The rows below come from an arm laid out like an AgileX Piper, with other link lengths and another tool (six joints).
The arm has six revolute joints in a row. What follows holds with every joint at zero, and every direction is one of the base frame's.
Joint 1 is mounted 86.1 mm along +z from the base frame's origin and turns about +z.
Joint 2 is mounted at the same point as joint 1 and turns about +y.
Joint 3 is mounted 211.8 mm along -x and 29 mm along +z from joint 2 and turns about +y.
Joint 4 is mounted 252.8 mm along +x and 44.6 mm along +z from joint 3 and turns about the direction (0.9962, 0, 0.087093).
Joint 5 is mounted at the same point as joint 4 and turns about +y.
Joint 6 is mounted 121.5 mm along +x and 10.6 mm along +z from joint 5 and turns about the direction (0.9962, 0, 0.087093).
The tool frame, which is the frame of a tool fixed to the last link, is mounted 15.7 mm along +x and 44 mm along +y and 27.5 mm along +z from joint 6; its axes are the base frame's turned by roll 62.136, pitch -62.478 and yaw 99.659 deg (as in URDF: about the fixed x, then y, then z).
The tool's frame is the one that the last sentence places.
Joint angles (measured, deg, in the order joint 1, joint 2, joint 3, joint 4, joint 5, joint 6), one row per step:
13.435 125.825 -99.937 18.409 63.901 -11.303
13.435 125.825 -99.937 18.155 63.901 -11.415
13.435 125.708 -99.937 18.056 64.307 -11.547
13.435 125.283 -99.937 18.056 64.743 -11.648
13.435 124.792 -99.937 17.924 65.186 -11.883
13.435 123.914 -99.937 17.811 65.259 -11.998
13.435 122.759 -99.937 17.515 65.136 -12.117
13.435 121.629 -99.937 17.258 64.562 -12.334
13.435 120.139 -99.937 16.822 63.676 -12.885
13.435 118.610 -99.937 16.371 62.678 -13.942
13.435 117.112 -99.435 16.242 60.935 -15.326
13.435 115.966 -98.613 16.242 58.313 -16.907
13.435 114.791 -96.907 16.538 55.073 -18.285
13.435 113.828 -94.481 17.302 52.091 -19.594
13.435 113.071 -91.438 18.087 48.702 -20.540
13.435 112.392 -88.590 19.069 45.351 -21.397
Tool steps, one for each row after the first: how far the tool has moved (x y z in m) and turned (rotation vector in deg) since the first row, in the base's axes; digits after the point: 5 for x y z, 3 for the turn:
-0.00012 -0.00043 -0.00034 -0.235 -0.089 0.197
-0.00116 -0.00062 0.00023 -0.348 0.122 0.477
-0.00208 -0.00062 0.00323 -0.303 0.093 0.700
-0.00312 -0.00083 0.00654 -0.371 -0.063 1.098
-0.00305 -0.00094 0.01291 -0.292 -0.908 1.263
-0.00255 -0.00135 0.02121 -0.302 -2.249 1.431
-0.00122 -0.00164 0.02964 -0.238 -4.016 1.544
0.00037 -0.00218 0.04078 -0.257 -6.568 1.931
0.00147 -0.00272 0.05232 -0.341 -9.421 2.760
0.00243 -0.00291 0.06198 -0.237 -12.496 3.584
0.00440 -0.00297 0.06825 -0.149 -15.788 4.302
0.00561 -0.00314 0.07098 0.057 -18.715 4.549
0.00452 -0.00319 0.06846 0.424 -20.376 4.624
0.00300 -0.00387 0.06142 0.663 -21.503 4.199
0.00174 -0.00450 0.05510 1.018 -22.642 3.547

